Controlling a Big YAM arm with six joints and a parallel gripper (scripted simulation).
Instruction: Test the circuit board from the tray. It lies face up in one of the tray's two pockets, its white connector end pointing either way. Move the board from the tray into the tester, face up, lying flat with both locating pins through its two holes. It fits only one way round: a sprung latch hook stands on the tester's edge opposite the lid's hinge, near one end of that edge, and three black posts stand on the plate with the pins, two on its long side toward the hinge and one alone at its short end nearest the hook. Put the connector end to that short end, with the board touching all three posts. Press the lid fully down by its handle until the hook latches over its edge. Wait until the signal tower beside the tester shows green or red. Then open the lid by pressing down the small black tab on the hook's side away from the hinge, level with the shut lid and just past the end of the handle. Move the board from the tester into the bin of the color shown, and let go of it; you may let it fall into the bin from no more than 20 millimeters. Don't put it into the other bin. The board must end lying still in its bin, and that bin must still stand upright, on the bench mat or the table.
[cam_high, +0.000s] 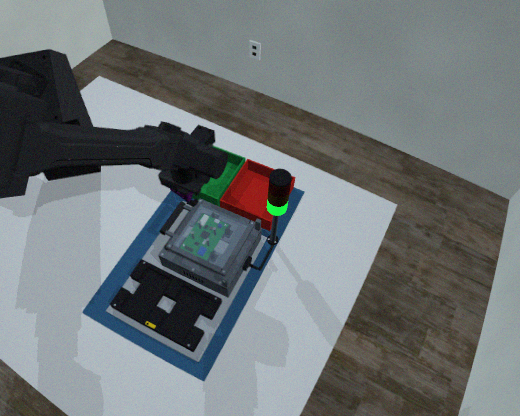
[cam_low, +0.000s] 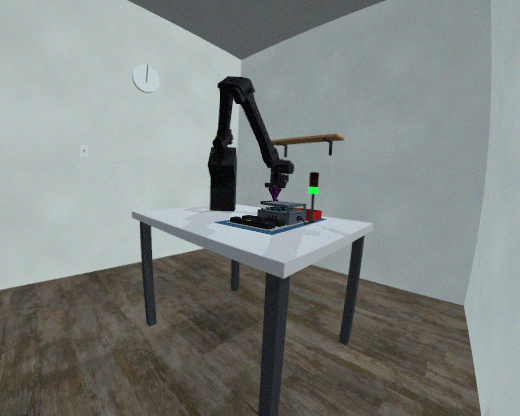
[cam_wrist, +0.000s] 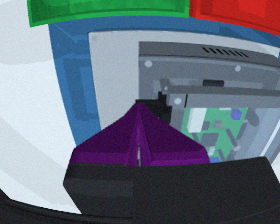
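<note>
The black latch hook is 10 mm ahead of my hand and 10 mm below it. Also, from my hand: green circuit board 60 mm ahead, 70 mm to the right, 30 mm below; then tester lid 60 mm ahead, 70 mm to the right, 10 mm below; then green bin 140 mm to the left, 90 mm below.
</note>
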